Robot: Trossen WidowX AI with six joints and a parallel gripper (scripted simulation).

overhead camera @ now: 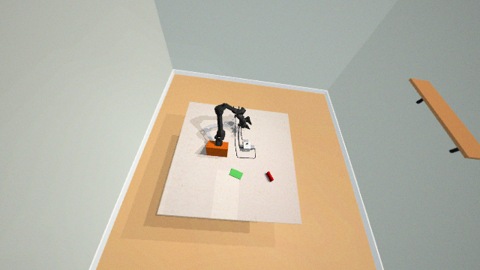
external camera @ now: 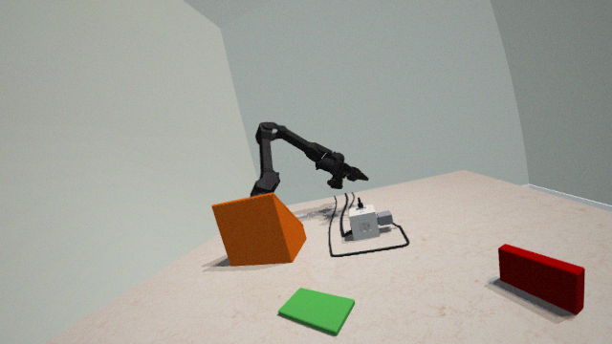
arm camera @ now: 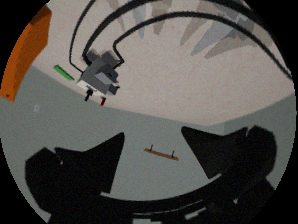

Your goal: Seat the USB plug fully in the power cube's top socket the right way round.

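The black USB plug lies 1 cm behind my gripper tip, 19 cm to the right of it and 4 cm below it. The rest, counted from my gripper tip: green flat tile: 7 cm behind, 51 cm to the right, 13 cm below; red block: 27 cm ahead, 49 cm to the right, 11 cm below.
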